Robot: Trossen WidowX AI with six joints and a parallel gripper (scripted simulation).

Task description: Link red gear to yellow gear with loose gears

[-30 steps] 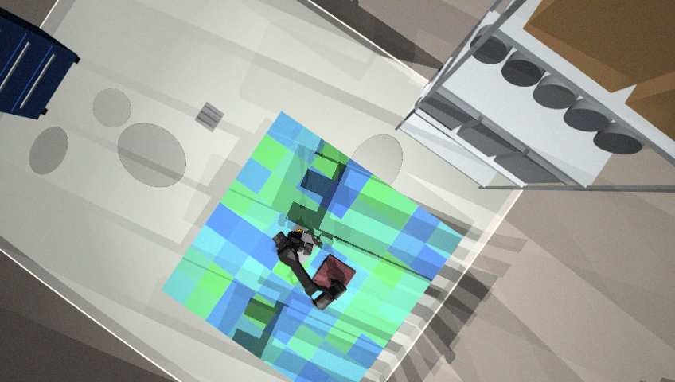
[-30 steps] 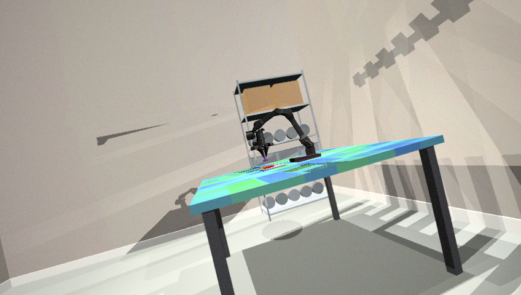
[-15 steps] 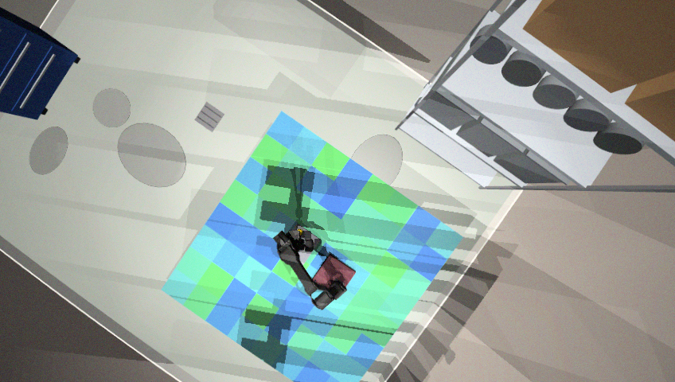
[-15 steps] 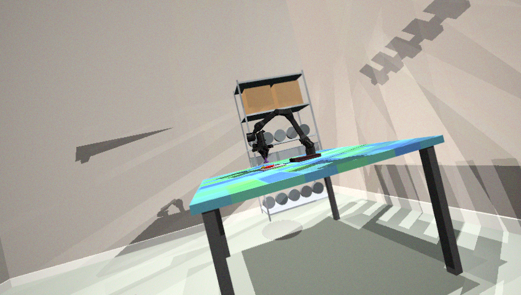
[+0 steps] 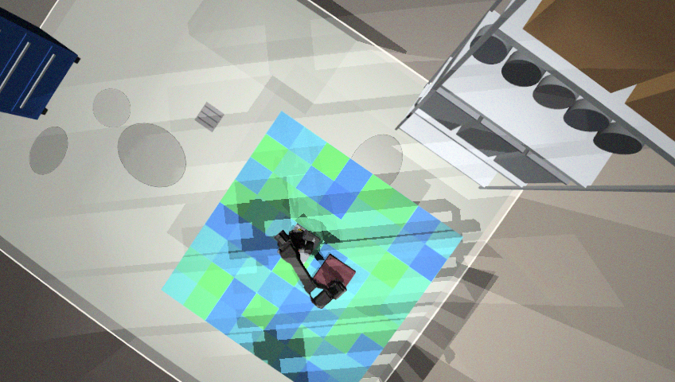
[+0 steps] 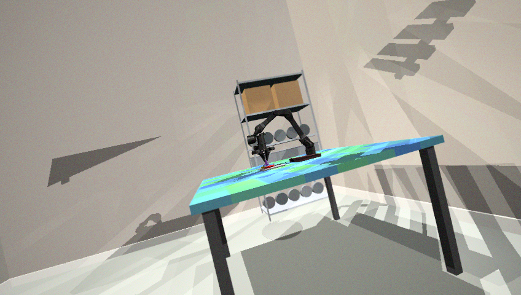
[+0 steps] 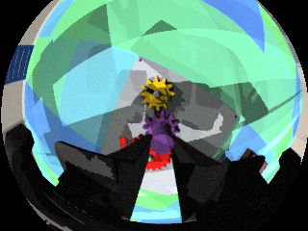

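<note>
Right now my gripper tip is 5 cm to the right of the red gear and 4 cm above it. Round my gripper tip: purple gear 1 cm below.
</note>
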